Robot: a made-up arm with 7 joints.
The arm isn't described. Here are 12 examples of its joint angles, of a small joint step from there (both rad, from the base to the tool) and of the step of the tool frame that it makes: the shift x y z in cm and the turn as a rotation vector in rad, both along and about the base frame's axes.
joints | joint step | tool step
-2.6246 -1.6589 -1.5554 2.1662 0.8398 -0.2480 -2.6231 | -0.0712 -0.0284 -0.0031 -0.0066 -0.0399 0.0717 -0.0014 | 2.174 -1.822 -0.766 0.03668 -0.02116 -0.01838
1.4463 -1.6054 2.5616 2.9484 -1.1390 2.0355 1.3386 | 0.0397 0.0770 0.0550 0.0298 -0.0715 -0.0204 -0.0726 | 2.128 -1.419 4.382 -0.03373 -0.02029 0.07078
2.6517 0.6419 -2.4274 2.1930 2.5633 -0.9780 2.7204 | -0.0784 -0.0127 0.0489 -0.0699 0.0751 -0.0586 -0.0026 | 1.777 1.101 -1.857 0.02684 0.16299 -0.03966
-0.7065 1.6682 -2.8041 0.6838 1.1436 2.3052 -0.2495 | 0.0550 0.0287 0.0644 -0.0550 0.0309 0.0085 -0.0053 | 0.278 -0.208 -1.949 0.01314 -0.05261 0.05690
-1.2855 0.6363 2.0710 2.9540 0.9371 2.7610 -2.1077 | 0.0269 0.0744 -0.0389 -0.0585 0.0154 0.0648 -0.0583 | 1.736 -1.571 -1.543 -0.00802 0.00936 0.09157
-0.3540 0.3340 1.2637 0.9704 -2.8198 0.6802 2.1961 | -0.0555 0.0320 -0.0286 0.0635 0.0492 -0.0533 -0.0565 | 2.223 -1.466 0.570 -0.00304 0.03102 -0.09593
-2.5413 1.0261 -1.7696 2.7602 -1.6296 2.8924 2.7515 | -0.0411 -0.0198 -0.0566 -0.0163 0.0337 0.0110 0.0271 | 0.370 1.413 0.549 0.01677 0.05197 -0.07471
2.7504 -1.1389 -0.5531 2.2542 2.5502 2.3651 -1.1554 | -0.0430 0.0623 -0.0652 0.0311 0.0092 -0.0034 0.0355 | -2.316 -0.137 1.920 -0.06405 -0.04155 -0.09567
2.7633 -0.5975 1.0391 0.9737 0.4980 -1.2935 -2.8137 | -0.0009 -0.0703 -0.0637 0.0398 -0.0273 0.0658 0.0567 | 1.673 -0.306 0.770 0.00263 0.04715 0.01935
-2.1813 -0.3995 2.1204 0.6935 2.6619 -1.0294 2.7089 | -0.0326 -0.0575 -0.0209 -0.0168 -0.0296 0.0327 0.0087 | -0.023 -0.461 -0.105 -0.05476 0.02177 -0.02140
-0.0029 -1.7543 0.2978 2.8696 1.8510 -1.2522 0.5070 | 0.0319 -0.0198 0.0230 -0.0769 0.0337 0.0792 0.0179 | -0.859 -0.800 1.074 -0.06879 -0.00164 -0.04689
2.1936 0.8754 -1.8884 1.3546 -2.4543 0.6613 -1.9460 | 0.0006 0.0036 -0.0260 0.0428 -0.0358 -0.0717 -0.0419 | -0.301 -0.110 0.622 -0.06749 0.00071 -0.02827
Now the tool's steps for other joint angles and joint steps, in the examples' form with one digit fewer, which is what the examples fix.
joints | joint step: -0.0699 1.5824 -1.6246 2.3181 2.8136 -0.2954 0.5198 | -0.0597 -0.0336 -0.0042 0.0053 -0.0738 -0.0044 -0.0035
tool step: -1.07 -1.82 1.94 -0.0547 0.0280 -0.0623
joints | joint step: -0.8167 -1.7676 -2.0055 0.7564 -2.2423 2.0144 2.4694 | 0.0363 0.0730 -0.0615 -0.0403 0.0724 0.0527 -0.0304
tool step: 1.95 1.81 -0.11 0.1441 -0.0819 0.0833
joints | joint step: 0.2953 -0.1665 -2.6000 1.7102 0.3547 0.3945 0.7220 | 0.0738 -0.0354 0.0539 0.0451 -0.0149 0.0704 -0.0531
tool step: 2.40 -2.46 -0.25 0.0492 0.0071 0.1722
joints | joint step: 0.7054 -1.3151 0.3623 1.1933 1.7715 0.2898 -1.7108 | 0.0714 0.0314 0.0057 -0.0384 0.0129 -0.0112 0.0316
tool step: 1.47 0.92 -0.65 -0.0441 0.0824 0.0819
